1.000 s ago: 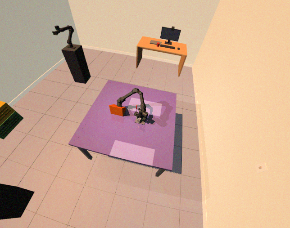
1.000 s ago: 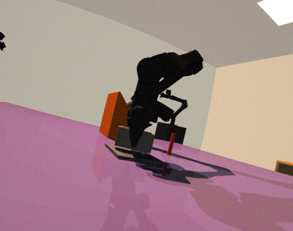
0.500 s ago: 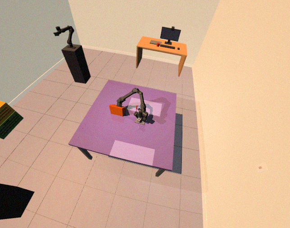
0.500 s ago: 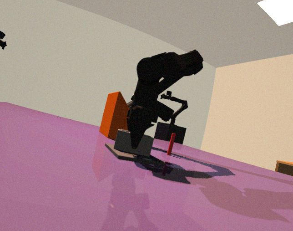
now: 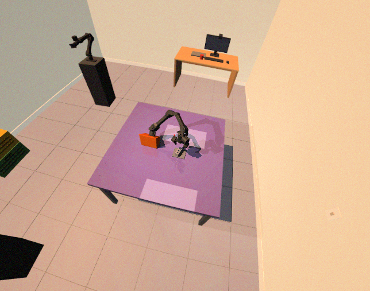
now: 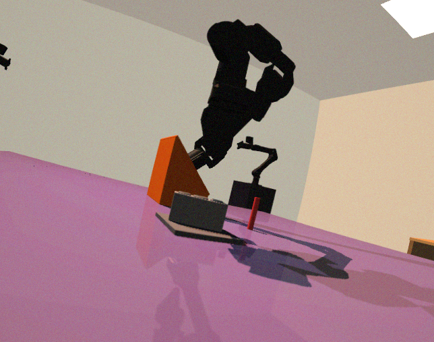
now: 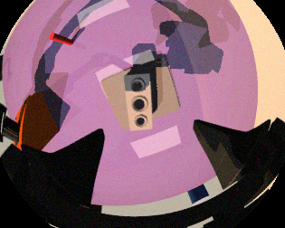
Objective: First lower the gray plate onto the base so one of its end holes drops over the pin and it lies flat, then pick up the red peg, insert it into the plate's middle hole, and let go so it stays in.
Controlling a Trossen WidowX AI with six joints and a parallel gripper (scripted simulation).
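My gripper tip is 200 mm to the right of the red peg, 100 mm above it and 90 mm past it. Also, from my gripper tip: gray plate (90 mm below, 10 mm behind); then base (130 mm below, 20 mm to the left).
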